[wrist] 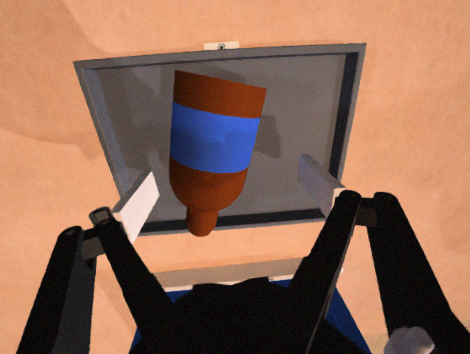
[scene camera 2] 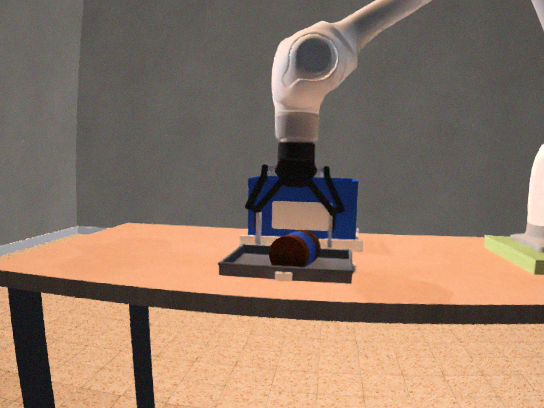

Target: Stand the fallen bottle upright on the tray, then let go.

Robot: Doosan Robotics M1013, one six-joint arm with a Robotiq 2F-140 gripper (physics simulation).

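Places are measured from the arm's base along level axes (x ahead, y left, z up), in metres.
Pixels of known places: gripper, fingertip midpoint: (wrist: 227, 175).
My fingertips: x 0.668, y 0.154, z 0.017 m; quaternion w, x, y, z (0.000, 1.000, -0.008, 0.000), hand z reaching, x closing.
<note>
For each thing: its middle in the pictures, then the offset to it from my fingertips. "*": a spot on its surface instead. Level surfaces: height alone.
- brown bottle with a blue band, body centre: (wrist: 209, 166) (scene camera 2: 301, 248) 0.010 m left, 0.016 m back, 0.004 m down
- grey tray, body centre: (wrist: 229, 153) (scene camera 2: 290, 261) 0.011 m left, 0.004 m ahead, 0.034 m down
- pale strip, surface spot: (wrist: 185, 280) * 0.175 m right, 0.085 m back, 0.025 m down
- wooden table, surface height: 0.046 m down
The brown bottle with a blue band (scene camera 2: 295, 250) (wrist: 215, 137) lies on its side in the grey tray (scene camera 2: 320, 274) (wrist: 300, 85). In the scene view its round base faces the camera. In the wrist view its base is toward the top and its neck points down the view, reaching over the tray's lower wall. My gripper (scene camera 2: 294, 245) (wrist: 227, 175) is open and empty, pointing down. Its two light finger pads are apart, one to each side of the bottle, near its neck end in the wrist view. The exact height of the fingertips above the tray floor is hard to tell.
A blue bin (scene camera 2: 352, 217) (wrist: 346, 320) with a pale label stands close behind the tray, with a pale strip (scene camera 2: 352, 245) (wrist: 185, 280) along its foot. The robot's base stands on a green plate (scene camera 2: 515, 256) at the right of the wooden table (scene camera 2: 150, 260).
</note>
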